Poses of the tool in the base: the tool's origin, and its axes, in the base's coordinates. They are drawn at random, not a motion.
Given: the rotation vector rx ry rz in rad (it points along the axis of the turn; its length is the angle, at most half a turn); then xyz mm.
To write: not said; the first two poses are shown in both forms.
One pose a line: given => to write
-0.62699 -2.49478 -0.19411 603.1 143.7 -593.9 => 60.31 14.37 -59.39 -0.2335 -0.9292 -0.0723 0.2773
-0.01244 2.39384 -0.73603 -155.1 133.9 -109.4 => -15.51 13.39 -10.94 -0.0047 0.9077 -0.2791 0.3132
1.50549 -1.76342 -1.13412 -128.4 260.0 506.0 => -12.84 26.00 50.60 0.5605 -0.6565 -0.4222 0.2766
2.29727 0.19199 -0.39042 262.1 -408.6 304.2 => 26.21 -40.86 30.42 0.9043 0.0756 -0.1537 0.3910
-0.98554 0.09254 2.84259 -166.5 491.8 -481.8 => -16.65 49.18 -48.18 -0.3267 0.0307 0.9423 0.0657
